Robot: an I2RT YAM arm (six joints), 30 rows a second.
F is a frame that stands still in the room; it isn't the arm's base.
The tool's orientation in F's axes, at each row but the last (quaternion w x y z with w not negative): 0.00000, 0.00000, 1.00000, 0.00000; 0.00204, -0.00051, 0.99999, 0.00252; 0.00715, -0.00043, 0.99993, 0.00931; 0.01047, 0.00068, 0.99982, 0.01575; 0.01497, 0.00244, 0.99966, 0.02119; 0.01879, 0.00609, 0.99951, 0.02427; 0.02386, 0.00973, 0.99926, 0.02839
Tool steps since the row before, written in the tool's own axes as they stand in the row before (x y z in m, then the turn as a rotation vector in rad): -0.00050, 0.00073, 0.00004, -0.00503, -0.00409, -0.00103; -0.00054, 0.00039, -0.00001, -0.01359, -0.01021, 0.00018; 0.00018, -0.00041, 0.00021, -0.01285, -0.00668, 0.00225; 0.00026, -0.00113, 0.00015, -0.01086, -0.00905, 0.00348; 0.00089, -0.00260, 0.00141, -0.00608, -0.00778, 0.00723; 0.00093, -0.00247, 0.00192, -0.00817, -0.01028, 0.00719; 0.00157, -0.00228, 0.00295, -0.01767, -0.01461, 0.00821
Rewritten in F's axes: 0.00050, 0.00073, -0.00004, 0.00503, -0.00409, 0.00103; 0.00054, 0.00039, 0.00001, 0.01360, -0.01020, -0.00018; -0.00018, -0.00041, -0.00022, 0.01289, -0.00663, -0.00219; -0.00026, -0.00112, -0.00019, 0.01092, -0.00895, -0.00354; -0.00086, -0.00253, -0.00154, 0.00626, -0.00750, -0.00737; -0.00088, -0.00236, -0.00207, 0.00832, -0.01003, -0.00737; -0.00147, -0.00208, -0.00315, 0.01778, -0.01449, -0.00819
